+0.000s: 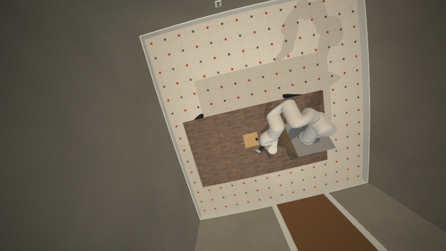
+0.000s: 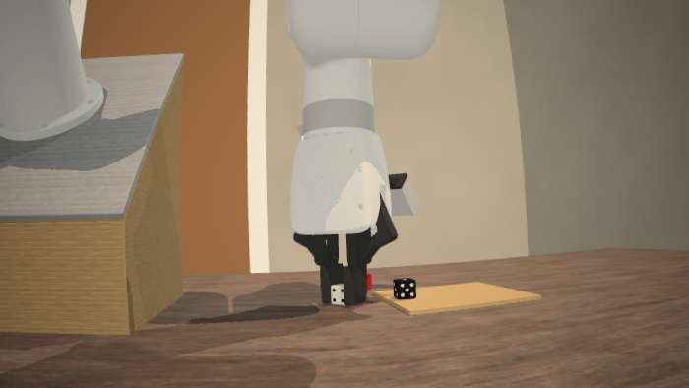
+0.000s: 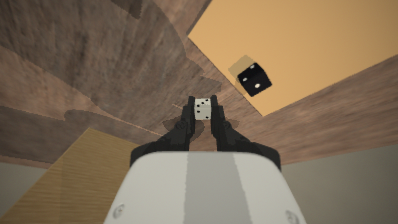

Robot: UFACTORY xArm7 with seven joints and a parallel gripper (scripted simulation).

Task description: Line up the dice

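My hand is 120 mm short of the tan mat and 20 mm above it. The rest, counted from my hand: red die: 120 mm to the left, 30 mm ahead, 10 mm below.
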